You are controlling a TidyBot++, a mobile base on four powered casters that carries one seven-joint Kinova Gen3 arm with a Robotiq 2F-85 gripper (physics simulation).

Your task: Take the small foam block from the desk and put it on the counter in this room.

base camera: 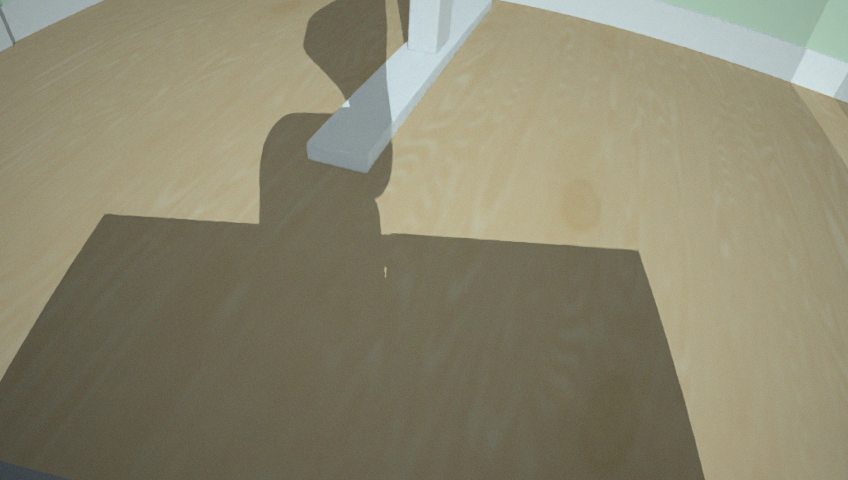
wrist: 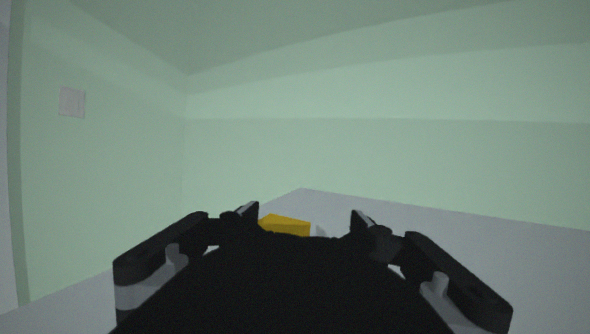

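Observation:
The foam block (wrist: 286, 226) is a small yellow block on the grey-white desk top (wrist: 540, 260) in the wrist view. Its lower part and left end are hidden behind the gripper. My gripper (wrist: 303, 215) is open with nothing between its fingers. In the view the block shows between the two fingertips, nearer the left one; how far beyond them it lies is hard to tell. In the base camera view a white desk foot (base camera: 380, 107) with an upright leg (base camera: 423, 26) stands on the floor. The counter does not show in either view.
Green walls (wrist: 375, 165) meet in a corner behind the desk, with a pale switch plate (wrist: 72, 102) on the left wall. The wood floor (base camera: 505, 148) carries a large dark shadow (base camera: 357, 356). A white baseboard (base camera: 654, 32) runs along the back right.

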